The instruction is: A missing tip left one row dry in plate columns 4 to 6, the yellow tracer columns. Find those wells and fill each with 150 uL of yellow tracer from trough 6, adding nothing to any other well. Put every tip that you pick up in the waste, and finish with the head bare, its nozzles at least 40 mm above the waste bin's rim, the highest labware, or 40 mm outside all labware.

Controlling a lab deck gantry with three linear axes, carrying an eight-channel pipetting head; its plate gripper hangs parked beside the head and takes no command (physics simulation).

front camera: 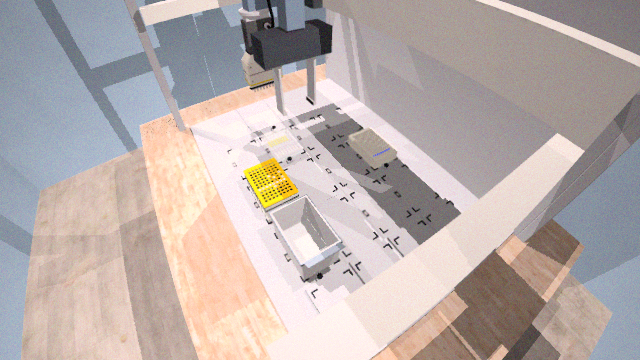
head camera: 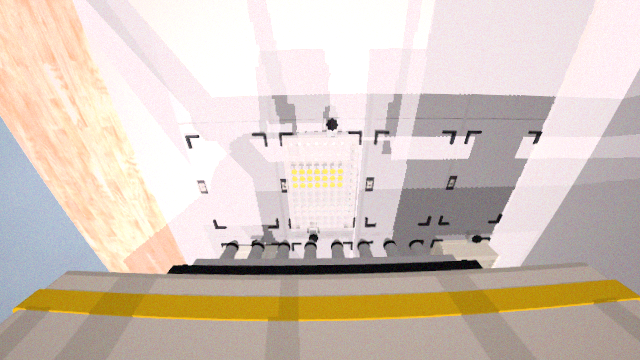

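Note:
The clear plate [front camera: 284, 145] [head camera: 322, 200] has three lines of yellow wells. In the head view, the line-end wells at its right edge show no yellow. The pipetting head [front camera: 257, 72] [head camera: 320, 285] hangs high toward the back; its nozzles [head camera: 337, 246] are bare. In the head view they lie below the plate. My parked gripper [front camera: 296, 106] hangs beside the head, fingers apart and empty. The yellow tip rack [front camera: 271, 183] stands in front of the plate, some holes filled with pale tips. The waste bin [front camera: 290, 247] is nearer the front camera. The beige trough block [front camera: 372, 145] [head camera: 465, 250] shows blue; trough 6 cannot be told.
Black corner marks and small slot labels [head camera: 369, 184] cover the deck. Dark clamp knobs [head camera: 332, 124] [front camera: 320, 275] stand beside labware. A frame post [front camera: 160, 80] rises at the left, and a pale beam [front camera: 425, 250] crosses the front. A grey wall [front camera: 425, 110] bounds the right side.

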